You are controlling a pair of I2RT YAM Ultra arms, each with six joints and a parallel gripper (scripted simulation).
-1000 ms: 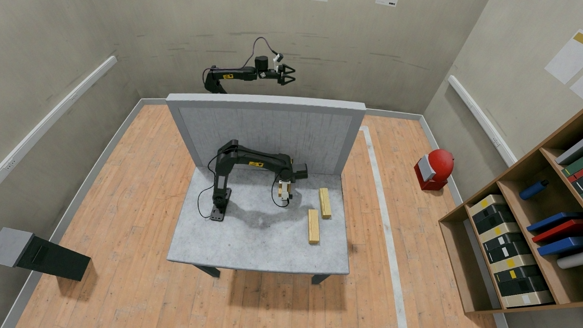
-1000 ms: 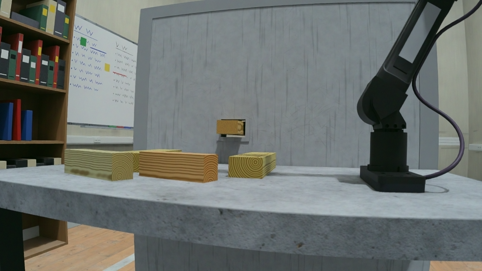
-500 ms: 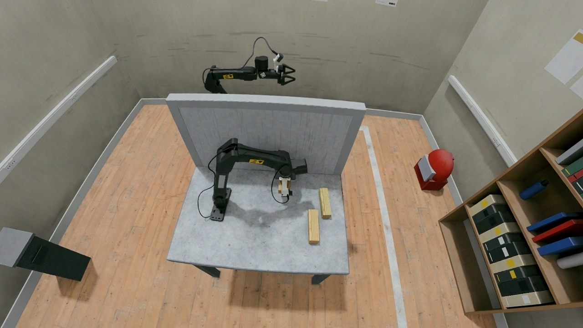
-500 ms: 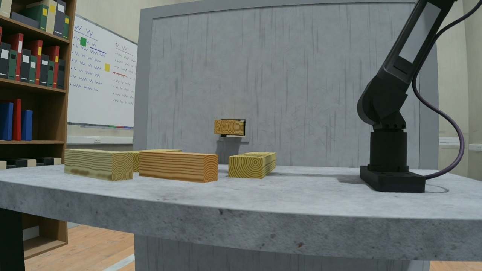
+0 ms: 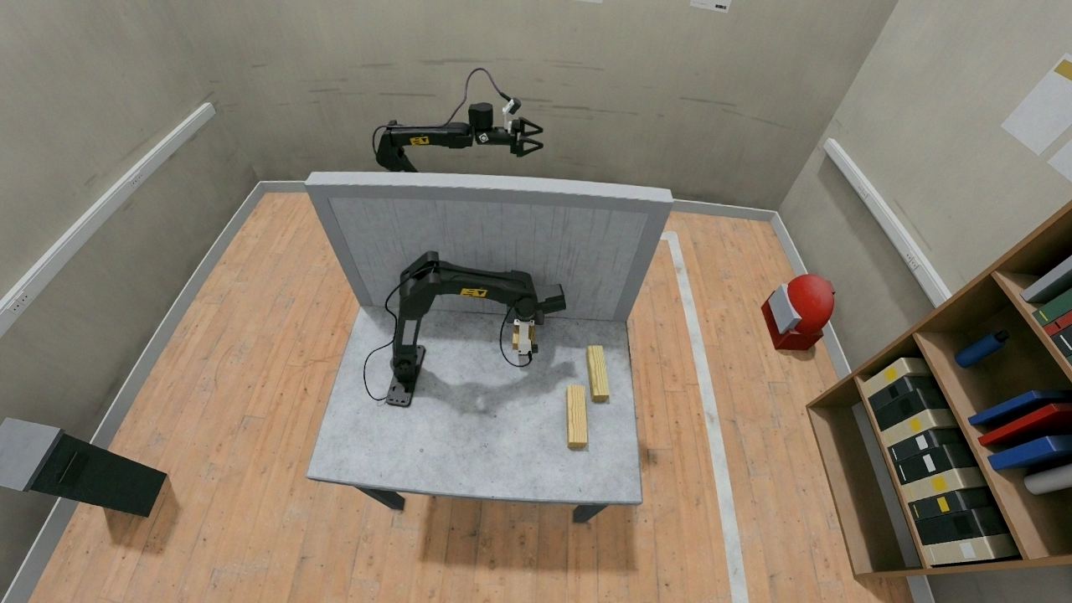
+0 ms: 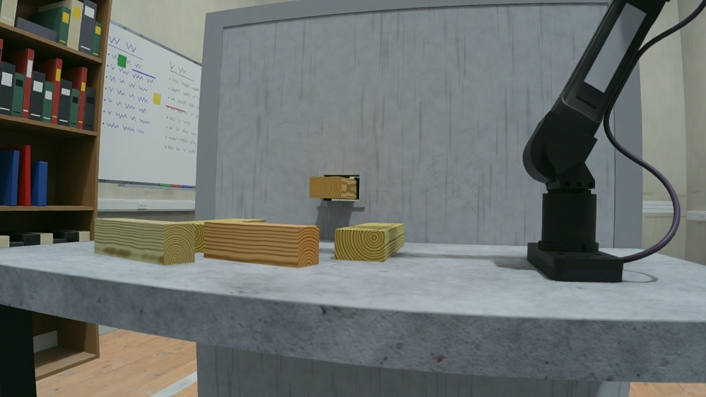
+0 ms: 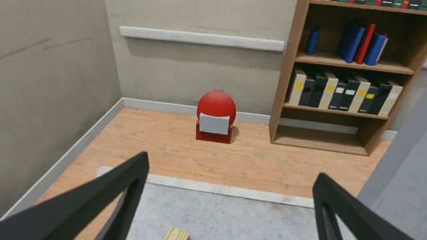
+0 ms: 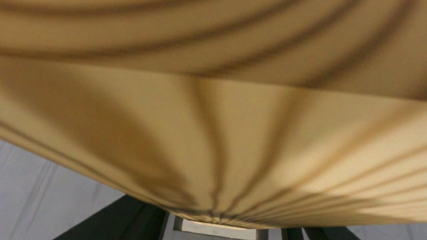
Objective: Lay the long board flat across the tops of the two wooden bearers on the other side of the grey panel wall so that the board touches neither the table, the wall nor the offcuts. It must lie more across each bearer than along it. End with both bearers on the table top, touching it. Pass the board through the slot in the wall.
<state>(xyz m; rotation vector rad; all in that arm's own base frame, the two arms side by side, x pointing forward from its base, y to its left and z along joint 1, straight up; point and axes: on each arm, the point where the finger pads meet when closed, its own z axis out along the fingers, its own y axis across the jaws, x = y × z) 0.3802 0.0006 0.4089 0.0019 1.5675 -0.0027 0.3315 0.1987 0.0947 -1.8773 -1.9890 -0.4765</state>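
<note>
The long board lies 50 mm to the left of my right hand.
</note>
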